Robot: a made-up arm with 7 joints.
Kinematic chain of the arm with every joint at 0, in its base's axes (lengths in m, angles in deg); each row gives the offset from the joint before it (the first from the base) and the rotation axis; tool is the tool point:
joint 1: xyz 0 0 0.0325 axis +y
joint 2: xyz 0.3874 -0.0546 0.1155 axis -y
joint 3: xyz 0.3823 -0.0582 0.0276 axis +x
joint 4: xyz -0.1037 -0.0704 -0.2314 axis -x
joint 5: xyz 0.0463 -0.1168 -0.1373 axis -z
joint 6: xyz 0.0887 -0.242 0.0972 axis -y
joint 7: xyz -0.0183 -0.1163 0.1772 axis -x
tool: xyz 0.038 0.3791 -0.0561
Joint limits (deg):
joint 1: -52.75..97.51
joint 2: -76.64..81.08
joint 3: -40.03..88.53
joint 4: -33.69..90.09
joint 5: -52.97..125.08
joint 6: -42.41..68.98
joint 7: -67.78..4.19
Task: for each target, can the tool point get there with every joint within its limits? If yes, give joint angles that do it. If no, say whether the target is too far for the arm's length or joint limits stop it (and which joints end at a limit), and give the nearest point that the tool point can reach.
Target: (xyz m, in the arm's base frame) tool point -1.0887 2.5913 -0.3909
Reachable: no: too far | nearest point -0.6547 0.3354 -0.4479 | short by 2.298 m
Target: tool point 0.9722 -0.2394 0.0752
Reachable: yes | joints -1.20 -40.76 1.14 32.91 23.91 -17.21 -59.31
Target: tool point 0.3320 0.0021 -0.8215
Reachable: yes | joints 67.06 -41.79 2.64 51.61 -2.01 -6.29 -59.15
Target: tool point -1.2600 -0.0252 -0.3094
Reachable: no: joint limits stop it (at a limit: joint 1, joint 4, joint 6, joint 7) | nearest point -0.8485 -0.0516 -0.3272 | short by 0.413 m
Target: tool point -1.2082 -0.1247 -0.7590
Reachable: no: joint limits stop it (at a limit: joint 1, joint 4, joint 6, joint 7) | nearest point -0.8106 -0.1211 -0.6364 | short by 0.416 m
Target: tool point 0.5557 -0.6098 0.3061
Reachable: yes | joints -27.51 -34.79 1.92 -23.36 83.11 -7.82 -52.15
